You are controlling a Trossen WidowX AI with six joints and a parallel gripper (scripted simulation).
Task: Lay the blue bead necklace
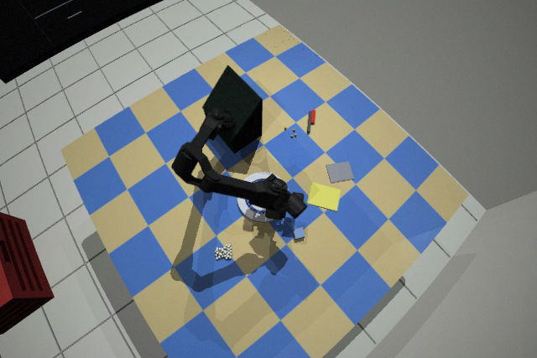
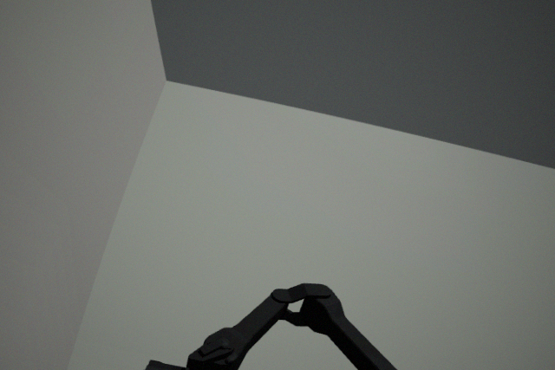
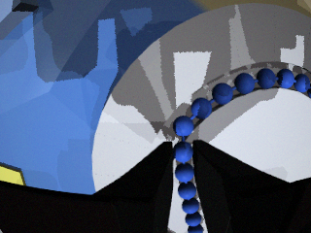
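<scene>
Now: the round white bead board 5 cm behind my gripper tip, 2 cm to the right of it and 1 cm below it. Round my gripper tip: small blue cube 14 cm ahead, 2 cm to the left, 1 cm below; grey square 2 cm ahead, 30 cm to the left, 1 cm below; yellow pad 7 cm ahead, 18 cm to the left, 1 cm below.
</scene>
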